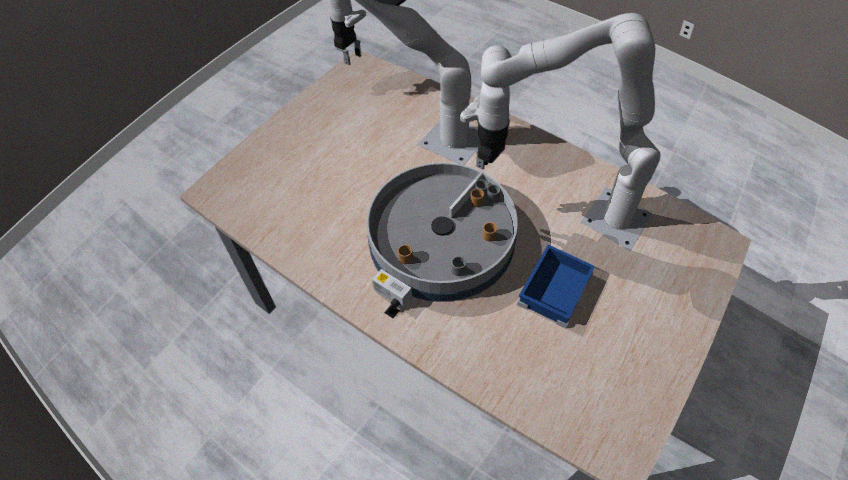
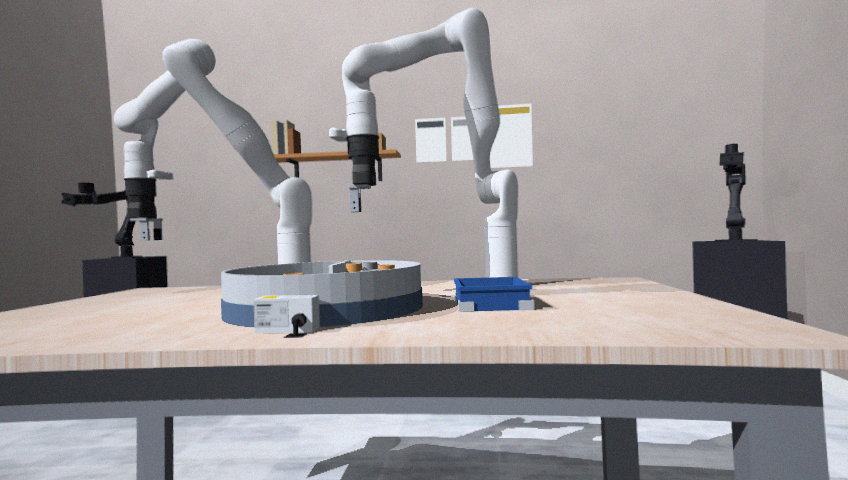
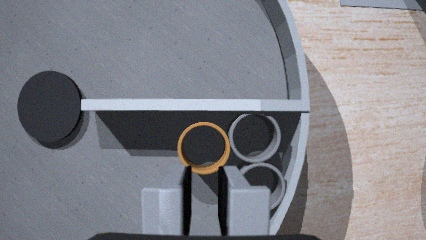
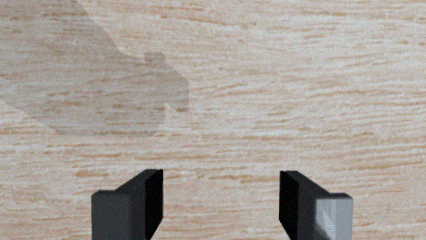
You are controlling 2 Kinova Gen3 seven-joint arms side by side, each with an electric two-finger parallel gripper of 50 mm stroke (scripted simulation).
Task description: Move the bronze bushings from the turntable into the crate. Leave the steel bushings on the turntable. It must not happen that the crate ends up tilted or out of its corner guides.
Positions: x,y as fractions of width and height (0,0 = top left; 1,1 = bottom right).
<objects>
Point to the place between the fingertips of my right gripper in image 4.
At 0.52,0.81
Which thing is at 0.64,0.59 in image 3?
A steel bushing.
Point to a bronze bushing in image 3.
0.50,0.70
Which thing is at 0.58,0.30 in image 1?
My left gripper.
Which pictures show the blue crate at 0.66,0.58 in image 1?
Image 1 and image 2 only.
</objects>
